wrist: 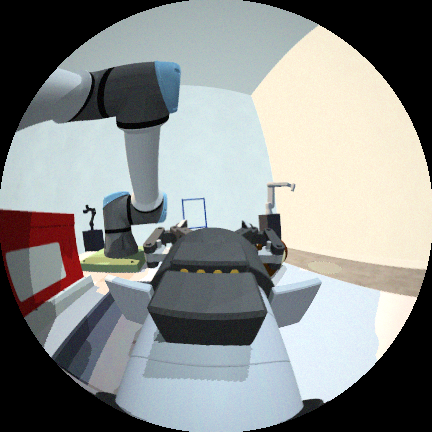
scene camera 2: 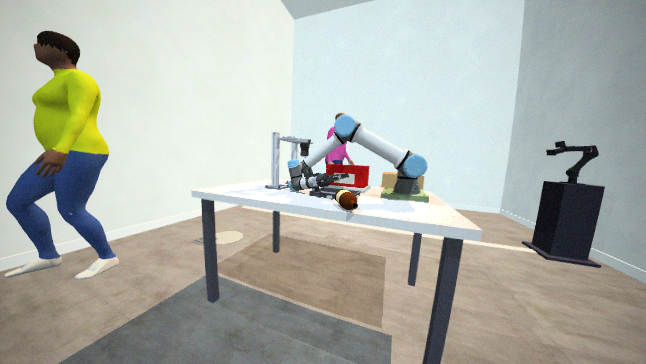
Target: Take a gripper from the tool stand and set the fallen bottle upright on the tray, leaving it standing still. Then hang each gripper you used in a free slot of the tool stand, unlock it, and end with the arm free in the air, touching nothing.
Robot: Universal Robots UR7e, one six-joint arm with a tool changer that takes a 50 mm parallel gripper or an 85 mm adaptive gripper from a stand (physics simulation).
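Frame: origin at the arm's base, x down, y ahead, z right, level; centimetres.
Seen in the pictures: hand, tool point: (scene camera 2: 317,181); arm's base, link origin: (wrist: 120,252) (scene camera 2: 406,192).
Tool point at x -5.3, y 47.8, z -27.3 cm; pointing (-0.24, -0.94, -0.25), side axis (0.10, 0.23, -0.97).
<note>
Pixels of each thing's top centre, then the offset from my tool point to it. "*": a spot on its surface instead.
- brown bottle with a cream label, top centre: (wrist: 271,237) (scene camera 2: 348,191) dx +0.7, dy -23.2, dz -19.7 cm
- dark tray, top centre: (wrist: 145,319) (scene camera 2: 335,191) dx +5.9, dy -8.8, dz +6.8 cm
- dark tool, top centre: (scene camera 2: 305,139) dx -27.6, dy +27.1, dz +33.8 cm
- red panel with a window, surface spot: (wrist: 65,227) * dx -6.1, dy -17.8, dz +26.9 cm
The brown bottle with a cream label (scene camera 2: 346,199) (wrist: 271,270) is on its side at the front side of the dark tray (scene camera 2: 321,193) (wrist: 95,330), its neck towards the table's front edge. Whether it touches the tray is unclear. In the wrist view it is mostly hidden behind the right finger. My gripper (scene camera 2: 345,177) (wrist: 214,225) is the adaptive one, mounted on the arm and held nearly level low over the tray. Its fingers are spread open with no bottle between them. The tool stand (scene camera 2: 275,160) is at the left, with a dark tool (scene camera 2: 305,148) hanging from it.
A red panel with a window (scene camera 2: 364,176) (wrist: 65,227) stands behind the tray. The green robot base plate (scene camera 2: 405,197) (wrist: 110,264) and a tan box (scene camera 2: 388,179) are at the right of the table. One person (scene camera 2: 67,110) is left of the table, another (scene camera 2: 338,151) behind it.
</note>
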